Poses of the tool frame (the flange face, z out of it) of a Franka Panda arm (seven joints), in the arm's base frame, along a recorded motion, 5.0 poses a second.
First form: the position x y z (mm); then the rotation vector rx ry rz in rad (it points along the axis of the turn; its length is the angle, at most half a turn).
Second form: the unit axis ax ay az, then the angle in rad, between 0 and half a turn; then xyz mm. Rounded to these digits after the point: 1 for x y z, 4 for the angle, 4 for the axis.
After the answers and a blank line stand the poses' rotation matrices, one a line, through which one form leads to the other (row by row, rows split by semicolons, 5 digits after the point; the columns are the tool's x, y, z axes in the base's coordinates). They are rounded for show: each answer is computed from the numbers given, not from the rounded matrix.
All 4 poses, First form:
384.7, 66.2, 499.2, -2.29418, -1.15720, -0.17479
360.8, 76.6, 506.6, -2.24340, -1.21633, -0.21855
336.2, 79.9, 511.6, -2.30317, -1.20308, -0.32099
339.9, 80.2, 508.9, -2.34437, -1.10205, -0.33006
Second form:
-0.8908, -0.4493, -0.0679, 2.5754, 384.7, 66.2, 499.2
-0.8759, -0.4749, -0.0853, 2.5613, 360.8, 76.6, 506.6
-0.8797, -0.4595, -0.1226, 2.6182, 336.2, 79.9, 511.6
-0.8977, -0.4220, -0.1264, 2.6114, 339.9, 80.2, 508.9

0.61923 0.77445 -0.12953; 0.70165 -0.47170 0.53404; 0.35249 -0.42157 -0.83548
0.57250 0.81060 -0.12314; 0.71703 -0.42215 0.55466; 0.39763 -0.40584 -0.82291
0.57793 0.81559 -0.02841; 0.69304 -0.47211 0.54480; 0.43092 -0.33454 -0.83808
0.63850 0.76962 -0.00205; 0.64179 -0.53098 0.55332; 0.42476 -0.35461 -0.83296

